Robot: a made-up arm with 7 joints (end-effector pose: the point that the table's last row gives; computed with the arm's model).
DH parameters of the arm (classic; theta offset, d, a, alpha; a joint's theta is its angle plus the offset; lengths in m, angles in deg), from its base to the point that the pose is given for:
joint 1: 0 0.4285 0 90
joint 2: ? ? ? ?
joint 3: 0 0.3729 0.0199 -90
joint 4: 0 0.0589 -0.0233 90
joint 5: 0 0.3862 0 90
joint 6: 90 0.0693 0.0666 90
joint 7: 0 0.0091 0 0
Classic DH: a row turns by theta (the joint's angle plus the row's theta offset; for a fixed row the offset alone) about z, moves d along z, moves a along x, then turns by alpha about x.
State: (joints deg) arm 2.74 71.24 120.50 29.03 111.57 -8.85 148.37
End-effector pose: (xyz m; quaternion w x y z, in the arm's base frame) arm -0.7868 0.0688 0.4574 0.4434 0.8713 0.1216 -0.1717
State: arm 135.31 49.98 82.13 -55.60 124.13 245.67 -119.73
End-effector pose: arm 0.6183 -0.1634 0.6587 0.5960 -0.2863 -0.5887 0.4650
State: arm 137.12 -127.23 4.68 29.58 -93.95 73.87 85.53
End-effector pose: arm -0.4355 0.3176 -0.1498 0.1360 -0.3438 -0.9099 -0.1881
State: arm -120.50 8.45 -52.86 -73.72 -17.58 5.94 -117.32
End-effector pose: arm 0.3933 0.1499 0.8442 0.5411 -0.0567 -0.2062 -0.8133
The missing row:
joint 2: 0 0.073 0 -90
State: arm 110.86 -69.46 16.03 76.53 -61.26 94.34 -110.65
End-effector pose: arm -0.3378 0.5750 0.3177 0.0086 -0.7414 0.5721 0.3506
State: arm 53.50 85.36 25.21 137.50 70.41 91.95 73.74
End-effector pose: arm -0.0433 -0.0288 0.6901 0.8848 -0.4318 0.1672 0.0509
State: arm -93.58 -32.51 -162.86 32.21 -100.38 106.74 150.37
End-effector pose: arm -0.2672 -0.2887 1.1037 0.9432 0.0649 -0.2143 -0.2457
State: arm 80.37 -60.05 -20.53 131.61 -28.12 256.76 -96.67
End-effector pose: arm 0.2431 0.2079 0.2684 0.0139 -0.1246 0.2469 0.9609
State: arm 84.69 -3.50 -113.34 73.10 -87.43 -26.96 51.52
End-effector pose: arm 0.4494 -0.1547 1.0246 0.6542 0.3652 -0.6570 0.0840
